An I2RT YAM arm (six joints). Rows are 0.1 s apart.
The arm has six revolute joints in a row. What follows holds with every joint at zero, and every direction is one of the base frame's. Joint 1 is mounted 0.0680 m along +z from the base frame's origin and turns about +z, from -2.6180 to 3.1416 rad. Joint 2 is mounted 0.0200 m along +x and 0.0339 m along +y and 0.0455 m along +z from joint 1 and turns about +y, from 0.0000 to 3.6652 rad. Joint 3 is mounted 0.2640 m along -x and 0.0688 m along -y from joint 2 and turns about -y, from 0.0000 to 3.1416 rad. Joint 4 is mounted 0.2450 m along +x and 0.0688 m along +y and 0.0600 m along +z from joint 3 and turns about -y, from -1.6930 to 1.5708 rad. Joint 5 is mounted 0.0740 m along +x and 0.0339 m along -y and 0.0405 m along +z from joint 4 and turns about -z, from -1.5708 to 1.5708 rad. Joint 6 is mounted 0.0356 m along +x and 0.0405 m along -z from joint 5 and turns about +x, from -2.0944 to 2.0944 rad. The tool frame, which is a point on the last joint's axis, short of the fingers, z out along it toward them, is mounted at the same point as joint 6; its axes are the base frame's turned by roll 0.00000, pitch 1.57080 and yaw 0.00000 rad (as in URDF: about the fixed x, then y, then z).
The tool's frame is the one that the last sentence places.
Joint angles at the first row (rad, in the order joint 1, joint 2, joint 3, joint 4, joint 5, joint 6):
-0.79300 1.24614 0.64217 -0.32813 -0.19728 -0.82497
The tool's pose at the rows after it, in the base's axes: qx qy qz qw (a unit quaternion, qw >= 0); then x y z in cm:
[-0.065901 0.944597 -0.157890 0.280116 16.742 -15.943 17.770]
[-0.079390 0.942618 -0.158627 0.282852 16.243 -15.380 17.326]
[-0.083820 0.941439 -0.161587 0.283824 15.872 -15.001 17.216]
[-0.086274 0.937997 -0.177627 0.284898 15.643 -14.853 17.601]
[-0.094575 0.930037 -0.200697 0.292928 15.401 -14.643 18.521]
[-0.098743 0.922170 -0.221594 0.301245 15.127 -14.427 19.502]
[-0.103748 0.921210 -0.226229 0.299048 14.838 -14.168 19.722]
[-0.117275 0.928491 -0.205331 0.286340 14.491 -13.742 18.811]
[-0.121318 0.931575 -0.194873 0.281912 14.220 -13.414 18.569]
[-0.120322 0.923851 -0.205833 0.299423 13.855 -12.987 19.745]
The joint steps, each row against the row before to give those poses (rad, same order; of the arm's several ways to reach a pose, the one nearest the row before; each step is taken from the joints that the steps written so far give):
-0.00007 -0.00423 -0.03685 0.01881 -0.01276 -0.03934
0.00000 -0.02709 -0.03693 0.01260 -0.01133 -0.02470
0.00001 -0.02498 -0.02090 0.00100 -0.00042 -0.00878
0.00000 -0.02923 -0.00669 0.00294 0.01703 -0.00856
0.00076 -0.04749 0.00058 -0.00181 0.01184 -0.01753
-0.00038 -0.04718 0.00443 -0.00726 0.01014 -0.01015
-0.00036 -0.02428 -0.00308 -0.01801 0.00476 -0.01287
-0.00023 0.00242 -0.02068 -0.03084 -0.01608 -0.02682
0.00041 -0.01042 -0.00811 -0.02592 -0.00832 -0.00695
-0.00019 -0.06048 0.01000 -0.02716 -0.01240 0.00946

